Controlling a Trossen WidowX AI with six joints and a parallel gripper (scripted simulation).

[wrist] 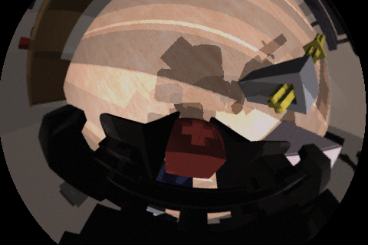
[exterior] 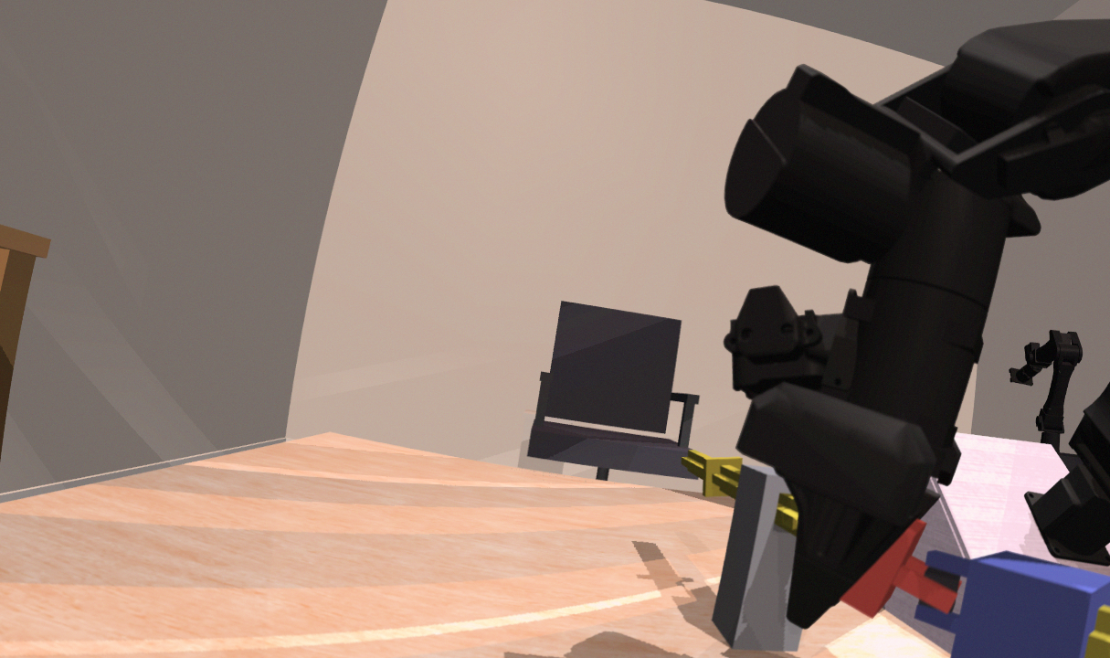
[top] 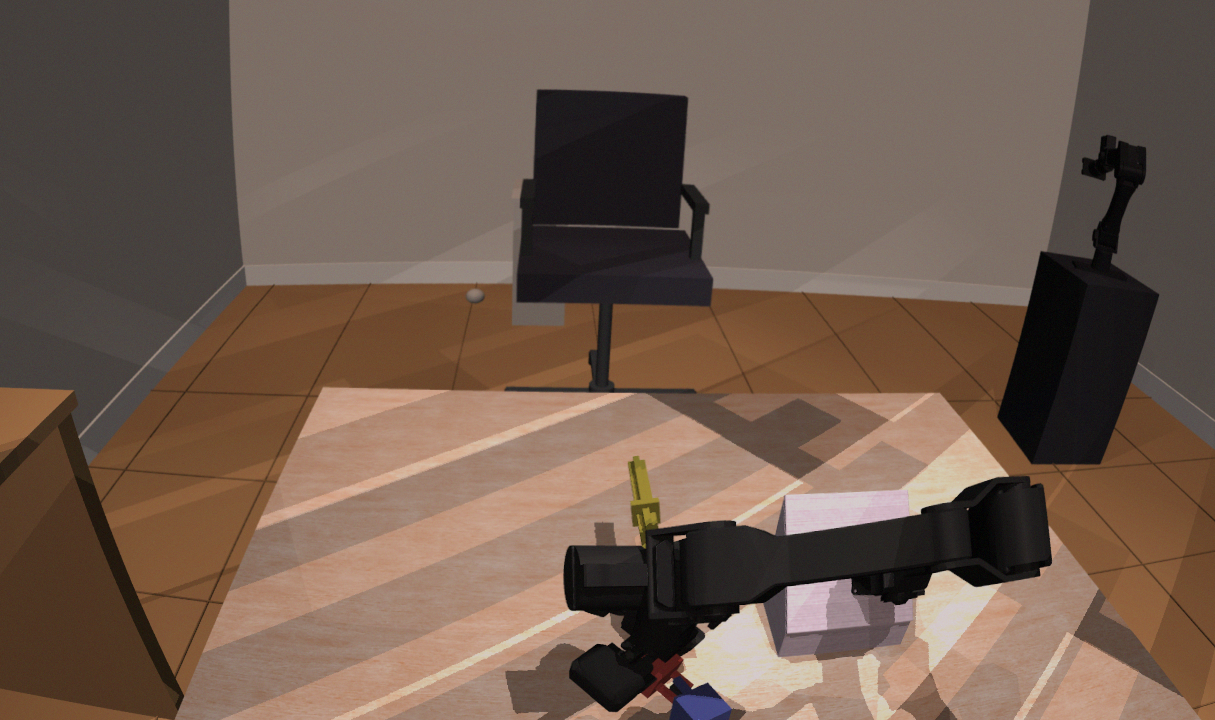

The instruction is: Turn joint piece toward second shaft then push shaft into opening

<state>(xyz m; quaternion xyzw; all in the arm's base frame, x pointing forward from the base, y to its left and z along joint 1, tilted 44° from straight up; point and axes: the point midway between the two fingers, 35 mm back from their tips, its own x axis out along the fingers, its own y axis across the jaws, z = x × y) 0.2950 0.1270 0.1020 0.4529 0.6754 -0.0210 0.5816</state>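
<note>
My gripper tip is now 2 cm past the red square joint piece, 1 cm to the right of it and 3 cm below it.
</note>
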